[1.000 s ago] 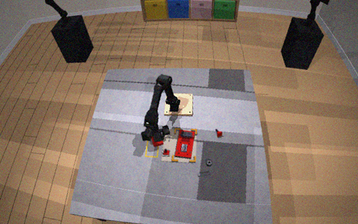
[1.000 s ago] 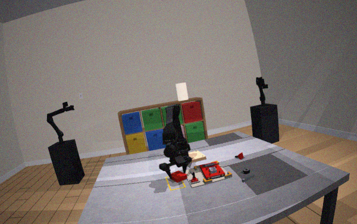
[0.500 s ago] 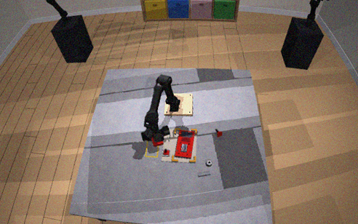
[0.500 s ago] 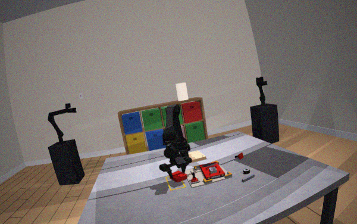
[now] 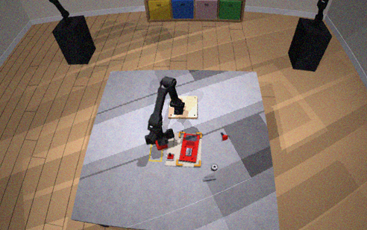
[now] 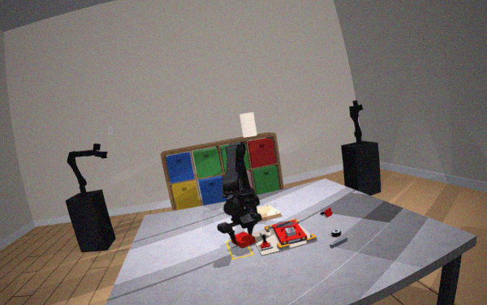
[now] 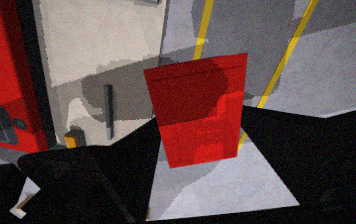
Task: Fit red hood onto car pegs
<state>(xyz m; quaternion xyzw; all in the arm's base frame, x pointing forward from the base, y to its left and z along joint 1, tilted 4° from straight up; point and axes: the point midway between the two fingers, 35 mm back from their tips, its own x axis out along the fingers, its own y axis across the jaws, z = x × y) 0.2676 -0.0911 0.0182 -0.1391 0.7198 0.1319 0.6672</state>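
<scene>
Now: gripper tip 60 mm short of the grey engine block, 200 mm to the right of it and 10 mm below it. The rest, counted from my gripper tip: wheel: 150 mm ahead, 360 mm to the left, 10 mm below; then red hood: 10 mm above.
</scene>
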